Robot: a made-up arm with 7 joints. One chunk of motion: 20 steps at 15 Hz.
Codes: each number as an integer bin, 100 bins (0 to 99) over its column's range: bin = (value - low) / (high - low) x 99, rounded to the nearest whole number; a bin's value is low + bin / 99 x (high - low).
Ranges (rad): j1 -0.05..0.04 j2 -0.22..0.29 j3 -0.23..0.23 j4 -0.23..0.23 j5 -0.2..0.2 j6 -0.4..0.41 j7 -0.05..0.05
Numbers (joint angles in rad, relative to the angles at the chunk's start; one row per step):
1: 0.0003 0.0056 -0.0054 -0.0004 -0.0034 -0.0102 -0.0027
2: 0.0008 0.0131 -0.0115 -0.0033 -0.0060 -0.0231 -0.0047
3: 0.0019 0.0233 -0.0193 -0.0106 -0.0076 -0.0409 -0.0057
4: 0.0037 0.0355 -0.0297 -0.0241 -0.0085 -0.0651 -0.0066
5: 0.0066 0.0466 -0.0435 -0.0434 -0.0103 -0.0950 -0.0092
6: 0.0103 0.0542 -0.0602 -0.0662 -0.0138 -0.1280 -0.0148
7: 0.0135 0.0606 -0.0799 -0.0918 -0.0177 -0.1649 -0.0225
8: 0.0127 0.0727 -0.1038 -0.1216 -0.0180 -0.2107 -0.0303
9: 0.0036 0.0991 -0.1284 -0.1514 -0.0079 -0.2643 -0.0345
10: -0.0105 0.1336 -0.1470 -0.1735 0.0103 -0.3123 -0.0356
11: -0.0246 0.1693 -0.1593 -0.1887 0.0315 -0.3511 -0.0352
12: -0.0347 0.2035 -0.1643 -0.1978 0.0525 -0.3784 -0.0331
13: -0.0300 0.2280 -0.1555 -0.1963 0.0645 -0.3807 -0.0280
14: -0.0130 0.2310 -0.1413 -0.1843 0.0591 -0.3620 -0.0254
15: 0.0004 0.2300 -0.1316 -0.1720 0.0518 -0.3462 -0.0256
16: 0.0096 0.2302 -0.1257 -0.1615 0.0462 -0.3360 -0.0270
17: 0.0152 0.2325 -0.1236 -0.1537 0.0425 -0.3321 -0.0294
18: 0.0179 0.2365 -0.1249 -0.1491 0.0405 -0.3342 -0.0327
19: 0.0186 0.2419 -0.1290 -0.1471 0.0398 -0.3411 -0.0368
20: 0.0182 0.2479 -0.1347 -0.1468 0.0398 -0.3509 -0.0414
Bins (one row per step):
1: 55 44 48 49 49 48 47
2: 56 45 47 49 48 46 45
3: 57 47 45 47 48 44 44
4: 59 50 43 44 47 41 43
5: 62 52 40 40 47 37 40
6: 66 53 37 35 46 33 35
7: 70 54 32 30 45 29 27
8: 69 57 27 23 45 23 20
9: 59 62 22 17 48 17 15
10: 43 69 18 12 52 11 14
11: 28 76 15 9 57 6 15
12: 17 82 14 7 62 3 17
13: 22 87 16 7 65 2 22
14: 41 88 19 10 64 5 24
15: 55 87 21 12 62 7 24
16: 66 87 22 15 61 8 23
17: 72 88 23 16 60 8 20
18: 75 89 23 17 60 8 17
19: 75 90 22 18 59 7 13
20: 75 91 21 18 59 6 9

